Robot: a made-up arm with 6 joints. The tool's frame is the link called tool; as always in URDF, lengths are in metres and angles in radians. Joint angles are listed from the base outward.
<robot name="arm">
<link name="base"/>
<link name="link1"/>
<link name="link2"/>
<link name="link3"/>
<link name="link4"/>
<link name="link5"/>
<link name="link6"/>
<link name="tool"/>
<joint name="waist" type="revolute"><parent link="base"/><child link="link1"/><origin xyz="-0.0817 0.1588 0.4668" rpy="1.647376 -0.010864 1.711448"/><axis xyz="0 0 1"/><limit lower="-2.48" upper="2.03"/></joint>
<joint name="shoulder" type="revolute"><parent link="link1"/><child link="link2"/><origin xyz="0.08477 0.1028 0.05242" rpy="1.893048 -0.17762 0.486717"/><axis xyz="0 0 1"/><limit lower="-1.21" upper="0.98"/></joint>
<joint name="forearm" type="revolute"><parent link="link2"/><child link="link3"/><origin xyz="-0.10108 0.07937 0.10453" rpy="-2.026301 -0.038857 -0.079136"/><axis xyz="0 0 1"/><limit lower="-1.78" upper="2.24"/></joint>
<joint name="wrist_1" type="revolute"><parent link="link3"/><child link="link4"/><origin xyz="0.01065 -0.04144 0.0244" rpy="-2.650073 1.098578 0.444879"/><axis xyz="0 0 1"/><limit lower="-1.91" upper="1.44"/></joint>
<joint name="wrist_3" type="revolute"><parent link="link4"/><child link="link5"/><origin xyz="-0.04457 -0.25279 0.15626" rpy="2.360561 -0.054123 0.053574"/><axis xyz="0 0 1"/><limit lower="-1.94" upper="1.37"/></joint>
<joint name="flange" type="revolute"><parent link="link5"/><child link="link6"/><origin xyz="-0.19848 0.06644 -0.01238" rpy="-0.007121 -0.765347 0.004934"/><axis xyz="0 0 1"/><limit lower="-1.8" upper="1.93"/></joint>
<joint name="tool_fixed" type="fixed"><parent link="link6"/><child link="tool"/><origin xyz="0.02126 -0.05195 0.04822" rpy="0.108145 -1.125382 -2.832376"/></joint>
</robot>
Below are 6 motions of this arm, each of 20 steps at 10 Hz.
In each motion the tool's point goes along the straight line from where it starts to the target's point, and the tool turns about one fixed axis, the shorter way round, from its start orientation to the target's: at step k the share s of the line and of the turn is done. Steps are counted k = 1, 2, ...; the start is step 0. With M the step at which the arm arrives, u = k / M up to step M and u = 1 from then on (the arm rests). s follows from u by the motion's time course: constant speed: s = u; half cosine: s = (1 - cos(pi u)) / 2; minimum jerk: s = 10 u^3 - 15 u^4 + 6 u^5.
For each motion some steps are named. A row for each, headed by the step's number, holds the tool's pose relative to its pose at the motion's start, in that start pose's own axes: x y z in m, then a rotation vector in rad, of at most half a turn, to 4 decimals.
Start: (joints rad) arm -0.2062 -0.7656 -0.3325 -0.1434 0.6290 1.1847
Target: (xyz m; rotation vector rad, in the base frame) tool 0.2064 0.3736 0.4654 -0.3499 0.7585 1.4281
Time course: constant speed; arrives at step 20
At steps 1, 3, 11, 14, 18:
1: 0.0037 -0.0028 -0.0085 -0.0355 0.0326 -0.0264
3: 0.0112 -0.0084 -0.0254 -0.1066 0.0978 -0.0791
11: 0.0411 -0.0309 -0.0930 -0.3908 0.3586 -0.2902
14: 0.0524 -0.0393 -0.1184 -0.4974 0.4565 -0.3693
18: 0.0673 -0.0505 -0.1522 -0.6395 0.5869 -0.4748

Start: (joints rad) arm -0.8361 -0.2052 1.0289 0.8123 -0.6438 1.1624
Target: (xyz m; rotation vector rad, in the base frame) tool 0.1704 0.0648 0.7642 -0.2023 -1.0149 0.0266
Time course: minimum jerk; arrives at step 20
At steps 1, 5, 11, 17, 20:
1: 0.0003 0.0002 -0.0003 -0.0010 0.0001 0.0003
5: 0.0225 0.0187 -0.0290 -0.0885 0.0085 0.0272
11: 0.1289 0.1073 -0.1664 -0.5070 0.0487 0.1561
17: 0.2115 0.1761 -0.2732 -0.8321 0.0799 0.2562
20: 0.2172 0.1809 -0.2806 -0.8548 0.0821 0.2632

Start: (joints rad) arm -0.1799 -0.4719 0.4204 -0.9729 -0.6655 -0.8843
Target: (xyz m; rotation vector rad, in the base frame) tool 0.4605 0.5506 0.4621 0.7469 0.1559 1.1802
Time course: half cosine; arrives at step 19
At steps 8, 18, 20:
8: -0.0374 0.0248 0.1792 0.3982 -0.2193 0.4246
18: -0.0985 0.0652 0.4717 1.0483 -0.5774 1.1179
20: -0.0991 0.0657 0.4749 1.0555 -0.5813 1.1256

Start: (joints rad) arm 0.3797 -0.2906 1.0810 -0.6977 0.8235 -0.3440
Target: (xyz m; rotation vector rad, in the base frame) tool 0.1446 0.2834 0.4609 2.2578 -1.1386 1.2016
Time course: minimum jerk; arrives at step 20
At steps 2, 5, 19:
2: -0.0005 0.0015 0.0001 -0.0002 -0.0056 0.0055
5: -0.0057 0.0179 0.0018 -0.0020 -0.0676 0.0662
19: -0.0546 0.1726 0.0172 -0.0191 -0.6525 0.6389

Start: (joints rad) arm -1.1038 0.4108 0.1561 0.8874 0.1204 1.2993
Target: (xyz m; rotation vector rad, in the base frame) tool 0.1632 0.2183 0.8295 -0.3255 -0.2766 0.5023
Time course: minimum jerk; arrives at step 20
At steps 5, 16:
5: 0.0208 -0.0289 -0.0124 0.0220 0.0025 -0.0205
16: 0.1897 -0.2634 -0.1126 0.2004 0.0224 -0.1866

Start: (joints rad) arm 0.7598 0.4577 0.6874 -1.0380 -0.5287 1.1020
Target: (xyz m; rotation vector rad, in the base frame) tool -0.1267 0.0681 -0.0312 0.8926 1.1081 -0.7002
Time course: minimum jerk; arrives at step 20
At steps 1, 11, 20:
1: -0.0003 0.0001 0.0001 -0.0013 -0.0008 -0.0011
11: -0.1582 0.0299 0.0572 -0.6550 -0.4120 -0.5545
20: -0.2668 0.0505 0.0964 -1.1044 -0.6946 -0.9349

